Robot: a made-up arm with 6 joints.
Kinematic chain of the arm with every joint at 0, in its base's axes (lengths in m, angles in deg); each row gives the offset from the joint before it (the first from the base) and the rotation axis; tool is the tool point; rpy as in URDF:
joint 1: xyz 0 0 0.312 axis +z
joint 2: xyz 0 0 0 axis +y
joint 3: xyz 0.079 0 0.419 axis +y
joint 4: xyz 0.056 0 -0.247 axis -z
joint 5: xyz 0 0 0 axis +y
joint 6: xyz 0.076 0 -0.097 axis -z
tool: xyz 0 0 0 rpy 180 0 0
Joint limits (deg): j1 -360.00..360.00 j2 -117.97..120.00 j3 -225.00..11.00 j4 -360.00..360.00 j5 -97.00..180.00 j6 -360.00..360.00
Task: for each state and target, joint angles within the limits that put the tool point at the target. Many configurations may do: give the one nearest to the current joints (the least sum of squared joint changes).
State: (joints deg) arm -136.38 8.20 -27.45 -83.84 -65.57 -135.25
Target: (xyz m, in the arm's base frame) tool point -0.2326 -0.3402 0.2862
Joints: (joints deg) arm -141.23 46.97 -35.20 -76.24 -54.40 -135.25
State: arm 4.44 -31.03 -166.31 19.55 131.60 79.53
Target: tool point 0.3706 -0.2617 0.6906
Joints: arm -36.99 21.13 -131.28 6.64 140.58 79.53
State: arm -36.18 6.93 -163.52 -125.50 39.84 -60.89
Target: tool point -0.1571 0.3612 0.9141
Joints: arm -67.06 -19.52 -212.60 -126.13 40.34 -60.89
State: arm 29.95 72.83 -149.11 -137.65 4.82 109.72
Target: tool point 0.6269 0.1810 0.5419
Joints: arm 10.76 41.50 -130.92 -144.23 -19.46 109.72
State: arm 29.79 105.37 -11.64 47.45 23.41 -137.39
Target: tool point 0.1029 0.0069 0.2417
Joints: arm 35.55 68.42 11.00 59.75 7.46 -137.39
